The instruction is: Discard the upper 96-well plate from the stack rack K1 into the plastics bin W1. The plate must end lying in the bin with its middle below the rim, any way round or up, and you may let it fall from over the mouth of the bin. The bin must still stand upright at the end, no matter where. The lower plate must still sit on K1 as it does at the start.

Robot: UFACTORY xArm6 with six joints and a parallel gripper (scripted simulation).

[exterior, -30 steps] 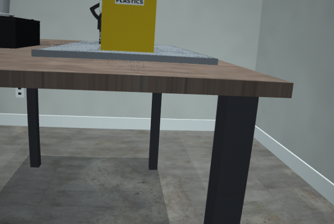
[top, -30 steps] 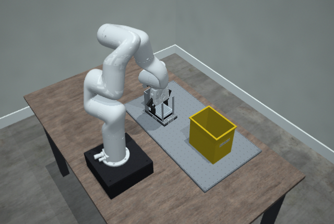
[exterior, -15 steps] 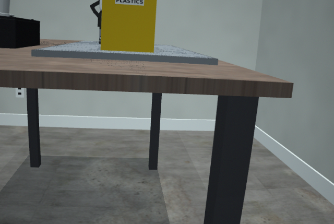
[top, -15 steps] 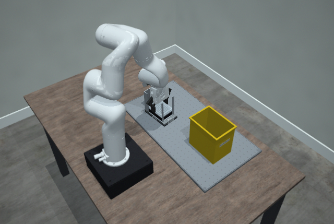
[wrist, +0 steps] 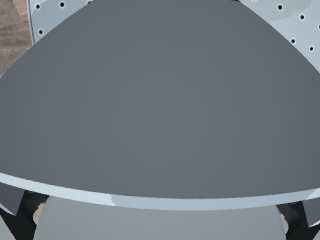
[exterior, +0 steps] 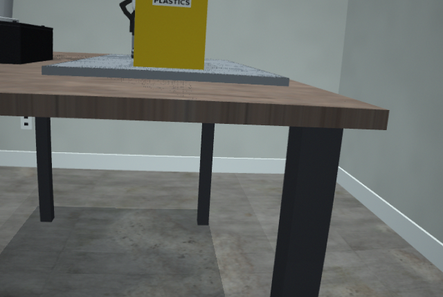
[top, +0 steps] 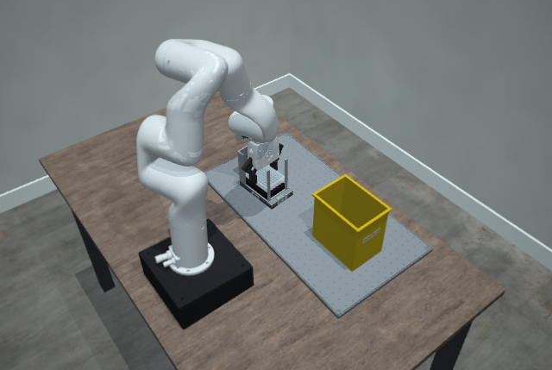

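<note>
Now: the black plate 40 mm below my hand. From my hand the other things lie so: white 96-well plate: 10 mm below; then yellow plastics bin W1: 100 mm ahead, 330 mm to the right, 20 mm above.
</note>
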